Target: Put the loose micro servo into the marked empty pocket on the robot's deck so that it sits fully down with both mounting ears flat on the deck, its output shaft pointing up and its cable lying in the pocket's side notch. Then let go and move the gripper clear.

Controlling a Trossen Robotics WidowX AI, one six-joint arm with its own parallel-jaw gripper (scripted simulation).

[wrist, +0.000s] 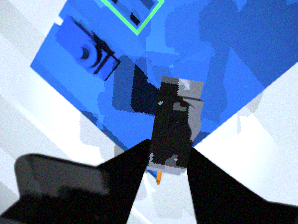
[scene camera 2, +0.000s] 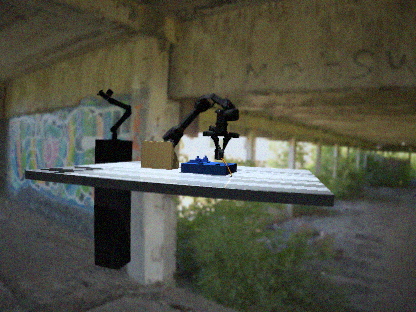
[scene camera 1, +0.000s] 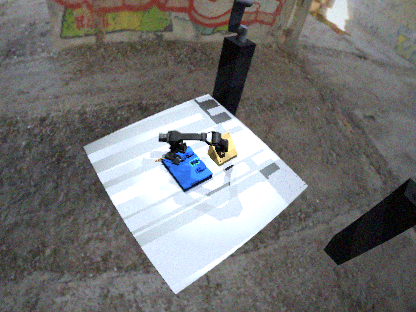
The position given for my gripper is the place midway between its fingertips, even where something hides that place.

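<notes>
My gripper [wrist: 168, 148]. Micro servo [wrist: 177, 122]. Blue deck [wrist: 236, 56], [scene camera 1: 184, 174].
</notes>
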